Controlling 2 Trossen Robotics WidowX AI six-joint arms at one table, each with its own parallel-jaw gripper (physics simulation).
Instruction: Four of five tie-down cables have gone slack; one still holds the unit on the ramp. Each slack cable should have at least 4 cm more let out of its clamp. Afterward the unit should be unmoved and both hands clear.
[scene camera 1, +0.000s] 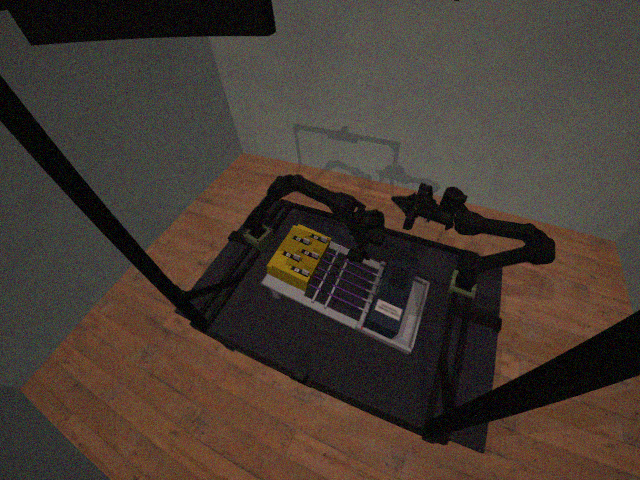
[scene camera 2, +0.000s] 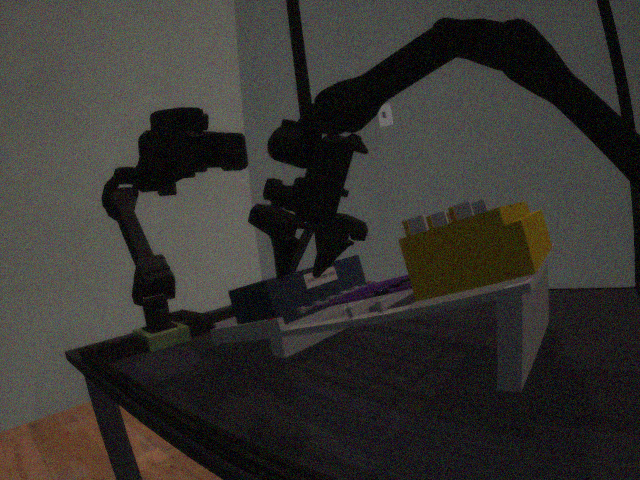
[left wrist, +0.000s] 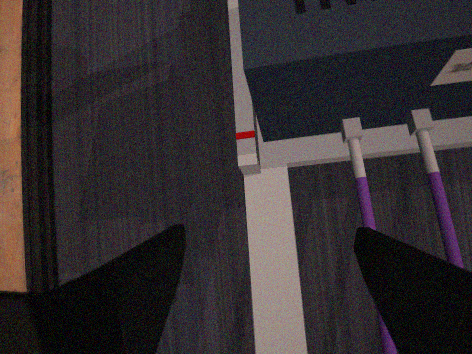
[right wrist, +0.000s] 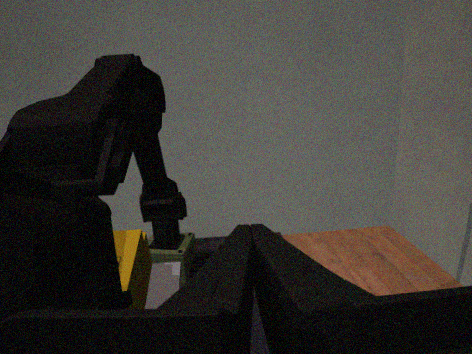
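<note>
The navy unit (scene camera 1: 383, 322) (scene camera 2: 253, 300) (left wrist: 320, 95) sits in the white ramp (scene camera 1: 333, 311) (scene camera 2: 449, 301) (left wrist: 276, 260). Purple cables (scene camera 1: 348, 299) (scene camera 2: 361, 293) (left wrist: 445, 215) run from it to the yellow block (scene camera 1: 284, 272) (scene camera 2: 465, 260) (right wrist: 126, 250), which has several grey clamps on top. My left gripper (scene camera 1: 358, 255) (scene camera 2: 301, 274) (left wrist: 270, 237) is open and empty above the ramp's side rail. In the left wrist view one finger overlaps the outermost cable; contact cannot be told. My right gripper (scene camera 1: 395, 198) (scene camera 2: 244, 151) (right wrist: 249, 236) is shut and empty, raised away from the ramp. Which cable is taut cannot be told.
A red mark (left wrist: 245, 135) is on the ramp's edge beside the unit. Green arm mounts (scene camera 1: 463, 290) (scene camera 2: 164, 336) stand on the dark table (scene camera 1: 289, 341) (scene camera 2: 413, 392). Black frame posts (scene camera 1: 98, 204) rise around it. The left arm reaches over the ramp.
</note>
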